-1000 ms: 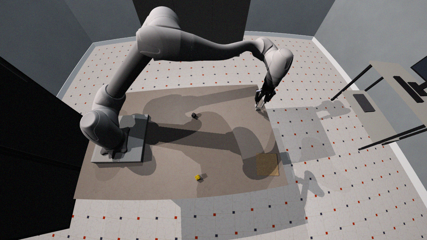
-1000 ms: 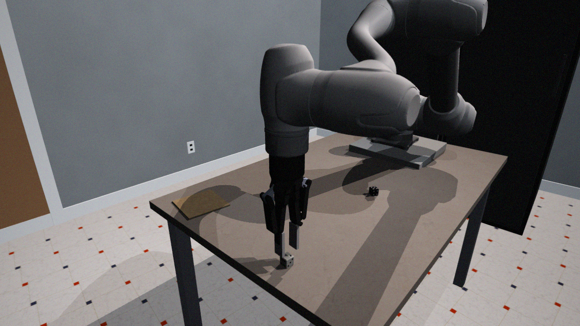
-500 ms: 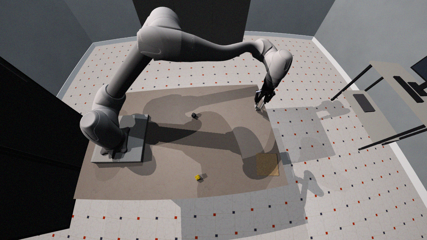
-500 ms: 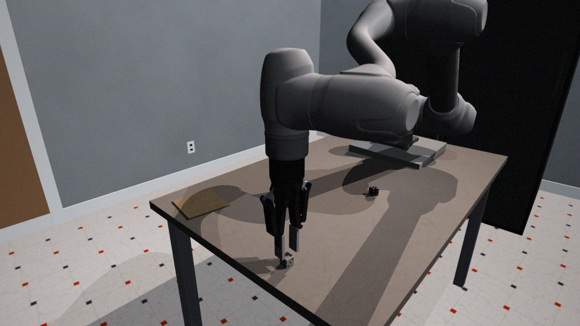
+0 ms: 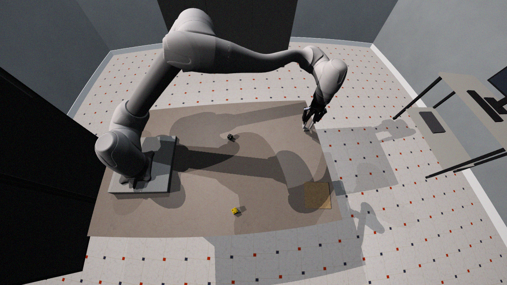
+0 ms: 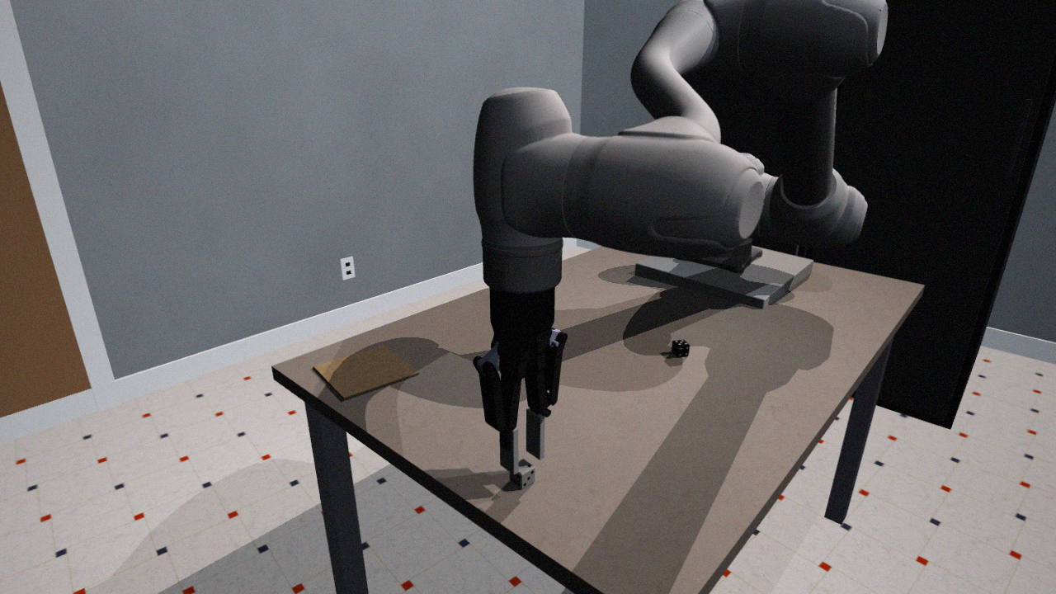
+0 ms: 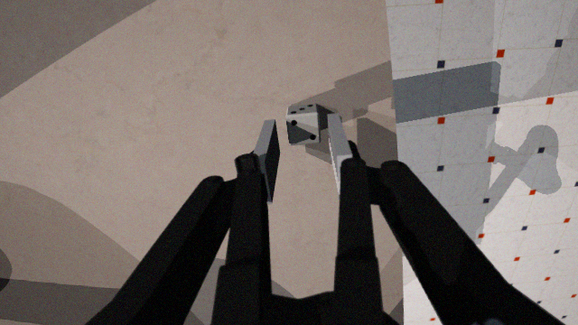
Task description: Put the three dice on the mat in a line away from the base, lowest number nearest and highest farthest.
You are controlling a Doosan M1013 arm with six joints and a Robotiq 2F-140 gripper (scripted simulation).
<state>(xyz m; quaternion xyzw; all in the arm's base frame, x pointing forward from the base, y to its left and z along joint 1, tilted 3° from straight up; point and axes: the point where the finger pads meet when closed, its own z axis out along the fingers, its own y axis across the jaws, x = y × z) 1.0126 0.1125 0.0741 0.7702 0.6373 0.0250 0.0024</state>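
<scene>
My gripper is now 5 cm above the grey die. From my hand the other things lie so: tan mat 6 cm behind, 41 cm to the right, 6 cm below; black die 47 cm behind, 1 cm to the left, 5 cm below; yellow die 50 cm behind, 41 cm to the right, 5 cm below.
</scene>
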